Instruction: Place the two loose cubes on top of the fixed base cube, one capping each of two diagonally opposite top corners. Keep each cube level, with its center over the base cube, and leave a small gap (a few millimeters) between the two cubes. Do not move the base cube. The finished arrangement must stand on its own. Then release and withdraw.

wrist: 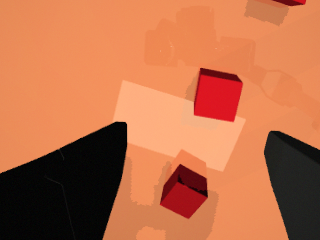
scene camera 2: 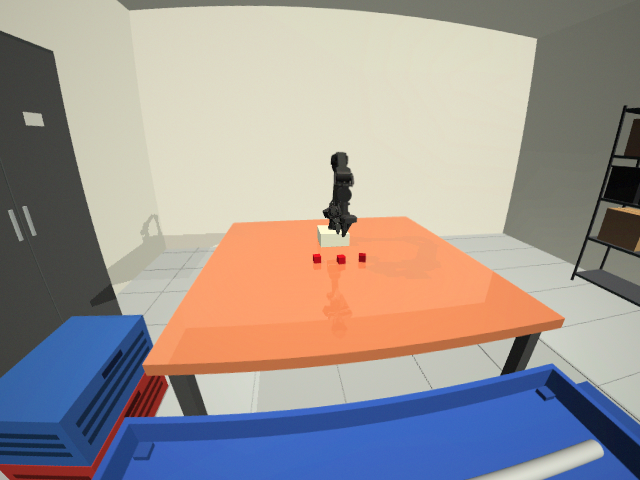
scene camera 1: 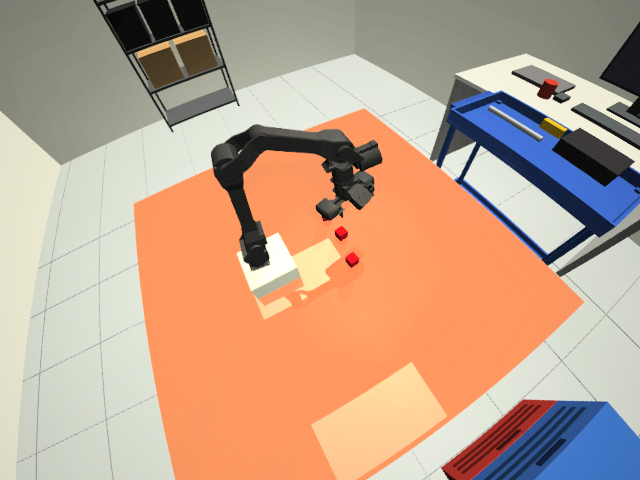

Labels:
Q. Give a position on a cube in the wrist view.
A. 185, 191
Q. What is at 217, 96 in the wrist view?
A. A cube.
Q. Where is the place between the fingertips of my gripper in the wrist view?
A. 199, 138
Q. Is my gripper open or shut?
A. Open.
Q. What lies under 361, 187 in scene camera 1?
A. My gripper.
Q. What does my gripper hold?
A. Nothing.

